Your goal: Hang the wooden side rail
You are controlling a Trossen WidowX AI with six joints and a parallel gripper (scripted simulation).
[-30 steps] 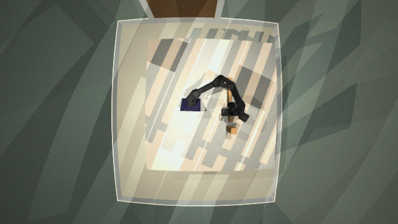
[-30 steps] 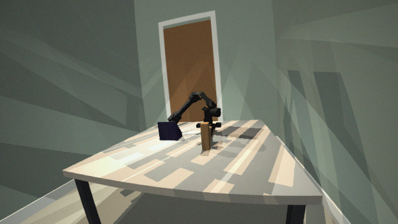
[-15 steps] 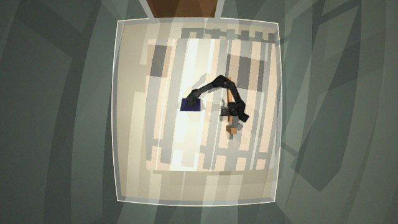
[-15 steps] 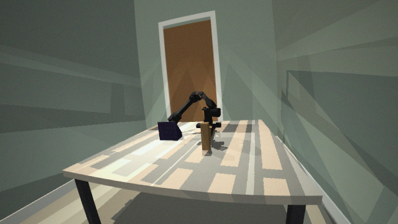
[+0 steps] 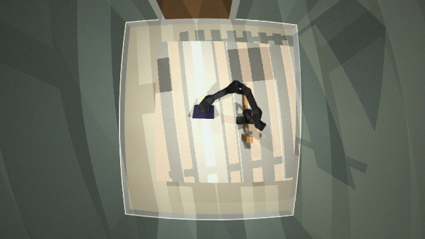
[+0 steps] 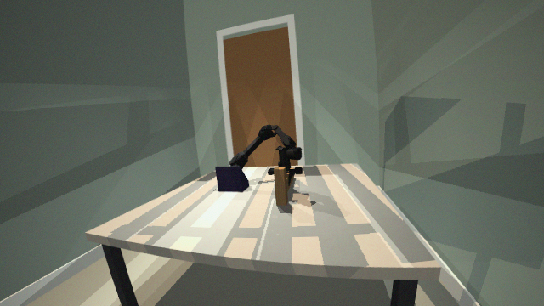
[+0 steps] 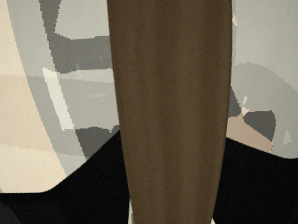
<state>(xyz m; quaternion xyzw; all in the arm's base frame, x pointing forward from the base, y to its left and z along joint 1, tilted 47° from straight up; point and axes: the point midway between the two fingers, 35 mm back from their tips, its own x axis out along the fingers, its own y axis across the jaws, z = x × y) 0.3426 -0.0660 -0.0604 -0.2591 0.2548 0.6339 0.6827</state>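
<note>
The headboard post is 10 mm behind my gripper tip, 150 mm to the right of it and 40 mm above it.
</note>
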